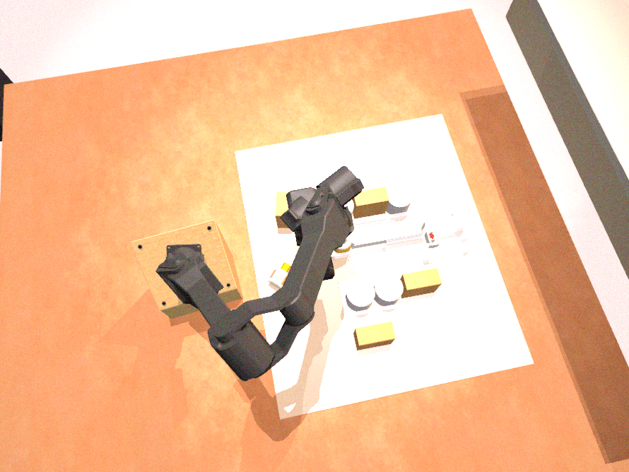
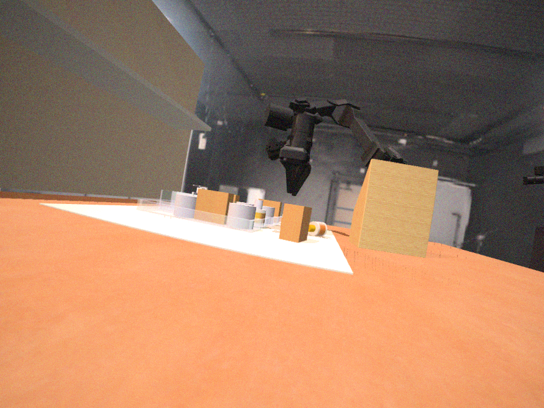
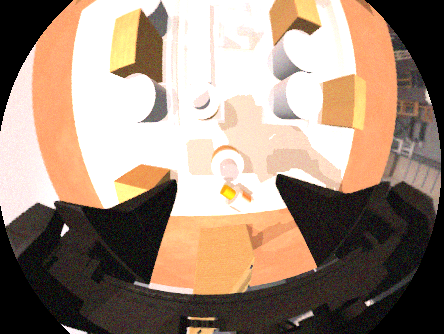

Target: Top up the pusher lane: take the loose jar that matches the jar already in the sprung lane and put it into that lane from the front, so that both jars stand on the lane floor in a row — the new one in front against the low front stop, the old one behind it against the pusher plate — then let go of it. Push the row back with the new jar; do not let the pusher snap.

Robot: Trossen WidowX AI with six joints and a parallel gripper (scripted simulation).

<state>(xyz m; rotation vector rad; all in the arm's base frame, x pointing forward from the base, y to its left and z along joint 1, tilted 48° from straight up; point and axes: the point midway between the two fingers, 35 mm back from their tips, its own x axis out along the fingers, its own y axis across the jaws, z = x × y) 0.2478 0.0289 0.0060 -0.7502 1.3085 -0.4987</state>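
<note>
The orange-brown block is 50 mm behind my gripper tip, 120 mm to the left of it and 60 mm below it. From my gripper tip the other things lie so: red dot: 260 mm ahead, 10 mm to the left, 20 mm below; clear sprung lane: 230 mm ahead, 20 mm to the left, 80 mm below.
</note>
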